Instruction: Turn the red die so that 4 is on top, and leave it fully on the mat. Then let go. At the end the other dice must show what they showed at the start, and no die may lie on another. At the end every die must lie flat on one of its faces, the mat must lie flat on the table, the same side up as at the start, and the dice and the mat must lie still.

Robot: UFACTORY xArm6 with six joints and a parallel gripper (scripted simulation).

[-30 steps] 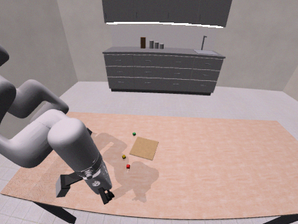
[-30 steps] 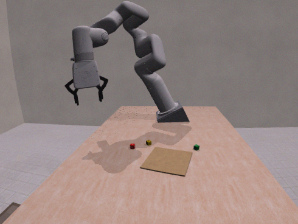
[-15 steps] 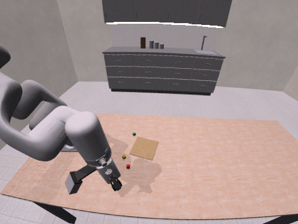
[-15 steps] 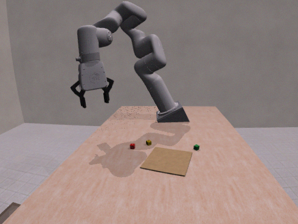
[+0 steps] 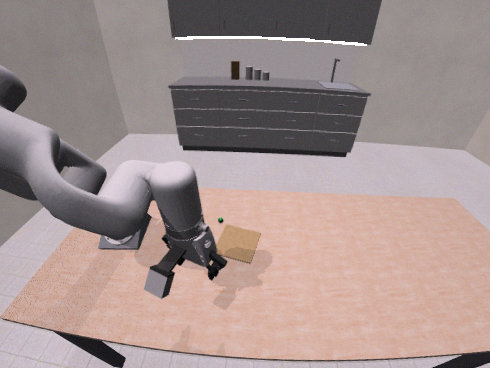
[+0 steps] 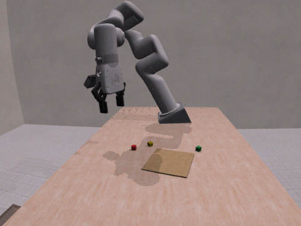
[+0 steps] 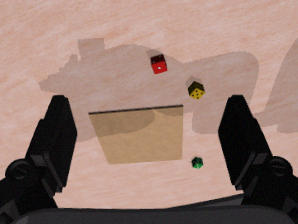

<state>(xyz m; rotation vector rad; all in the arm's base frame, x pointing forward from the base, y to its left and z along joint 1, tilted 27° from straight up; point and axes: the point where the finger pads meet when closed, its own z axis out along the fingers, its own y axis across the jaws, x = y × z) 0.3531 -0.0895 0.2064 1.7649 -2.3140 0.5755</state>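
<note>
Now: hand 16 cm above the red die and 7 cm to the right of it. Also, from my hand: green die 31 cm to the left, 16 cm below, 1 cm behind; then yellow die 16 cm below, 12 cm to the left, 3 cm behind; then mat 21 cm to the left, 16 cm below, 7 cm ahead.
</note>
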